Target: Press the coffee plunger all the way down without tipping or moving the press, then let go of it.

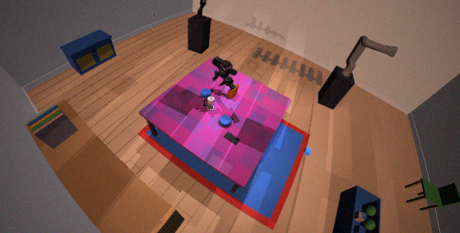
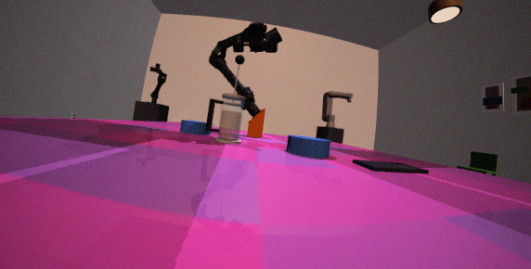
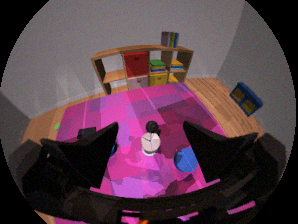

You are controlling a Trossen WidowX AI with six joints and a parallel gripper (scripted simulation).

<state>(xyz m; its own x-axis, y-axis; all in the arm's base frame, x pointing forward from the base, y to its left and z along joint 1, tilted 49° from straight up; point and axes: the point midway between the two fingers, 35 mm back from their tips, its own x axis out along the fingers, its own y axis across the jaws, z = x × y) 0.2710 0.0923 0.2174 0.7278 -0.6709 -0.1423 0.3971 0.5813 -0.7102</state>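
My gripper tip is 40 mm short of the coffee press, 30 mm to the left of it and 220 mm above it. From my gripper tip the other things lie so: flat black slab (270 mm ahead, 340 mm to the left, 340 mm below).
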